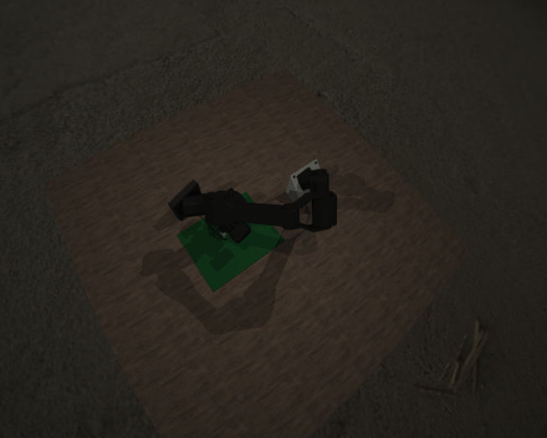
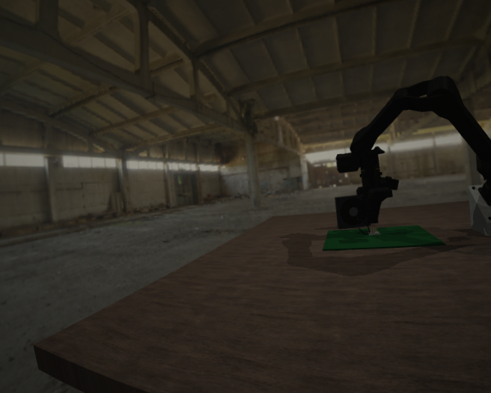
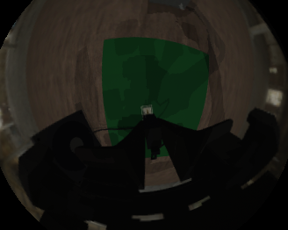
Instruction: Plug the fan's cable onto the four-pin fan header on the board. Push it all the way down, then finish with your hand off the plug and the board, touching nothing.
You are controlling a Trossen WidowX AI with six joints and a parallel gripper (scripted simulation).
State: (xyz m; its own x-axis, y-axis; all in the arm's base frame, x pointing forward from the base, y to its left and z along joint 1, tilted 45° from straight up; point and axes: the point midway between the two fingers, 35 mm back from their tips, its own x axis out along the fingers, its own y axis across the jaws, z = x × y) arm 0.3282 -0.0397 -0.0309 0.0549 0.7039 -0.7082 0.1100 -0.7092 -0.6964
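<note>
The pale four-pin fan header lies 10 mm ahead of my gripper tip and 50 mm below it. Round my gripper tip: green board 10 mm ahead, 30 mm to the left, 60 mm below; then black plug 10 mm ahead, 10 mm above; then black fan 50 mm ahead, 150 mm to the right, 10 mm above.
</note>
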